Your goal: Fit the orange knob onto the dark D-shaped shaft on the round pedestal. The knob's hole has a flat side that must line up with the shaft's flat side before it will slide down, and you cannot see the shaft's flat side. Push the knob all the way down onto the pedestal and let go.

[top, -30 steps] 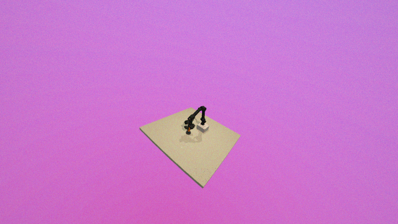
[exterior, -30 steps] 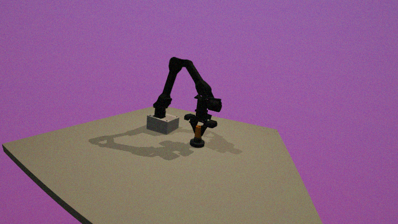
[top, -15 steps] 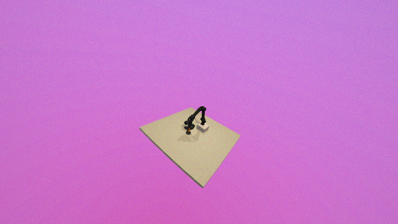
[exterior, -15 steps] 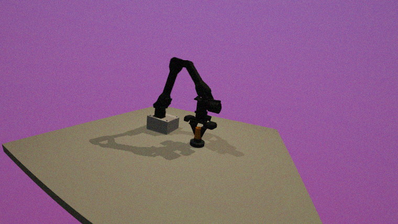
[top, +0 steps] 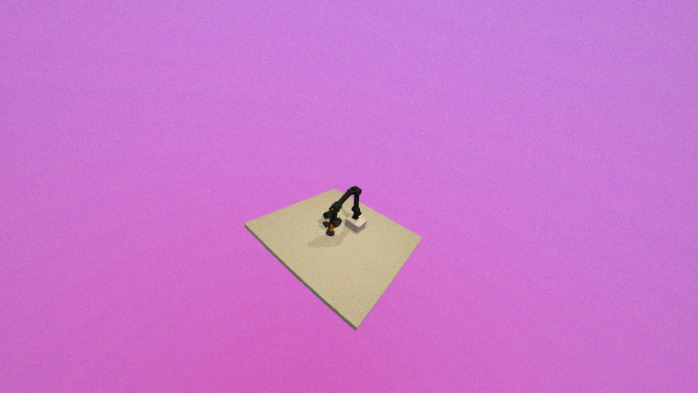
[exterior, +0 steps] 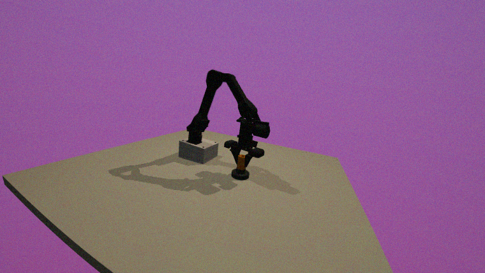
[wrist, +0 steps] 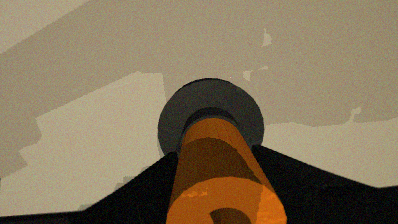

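Right now my gripper tip is 20 mm below the orange knob. Also, from my gripper tip: round dark pedestal (20 mm below).
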